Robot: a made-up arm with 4 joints. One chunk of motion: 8 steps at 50 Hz.
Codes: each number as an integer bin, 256 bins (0 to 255) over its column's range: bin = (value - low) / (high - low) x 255, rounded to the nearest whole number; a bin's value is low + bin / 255 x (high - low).
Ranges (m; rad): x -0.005..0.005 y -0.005..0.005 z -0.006..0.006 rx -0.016..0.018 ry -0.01..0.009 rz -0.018..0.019
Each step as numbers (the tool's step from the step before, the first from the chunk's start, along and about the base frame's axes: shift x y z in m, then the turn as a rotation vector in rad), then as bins.
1 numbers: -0.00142 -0.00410 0.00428 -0.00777 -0.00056 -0.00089
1 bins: 91 23 218 62 127 118
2 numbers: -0.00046 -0.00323 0.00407 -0.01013 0.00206 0.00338
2 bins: 116 45 214 44 162 147
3 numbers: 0.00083 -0.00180 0.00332 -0.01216 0.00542 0.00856
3 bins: 149 82 198 29 207 183
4 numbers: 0.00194 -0.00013 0.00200 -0.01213 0.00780 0.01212
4 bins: 177 124 170 29 239 208
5 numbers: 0.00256 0.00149 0.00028 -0.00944 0.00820 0.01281
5 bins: 193 165 133 49 244 212
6 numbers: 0.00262 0.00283 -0.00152 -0.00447 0.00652 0.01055
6 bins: 194 200 95 86 222 197
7 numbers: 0.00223 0.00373 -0.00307 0.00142 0.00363 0.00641
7 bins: 184 223 62 131 183 168
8 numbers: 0.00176 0.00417 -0.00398 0.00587 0.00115 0.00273
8 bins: 172 234 43 164 150 143
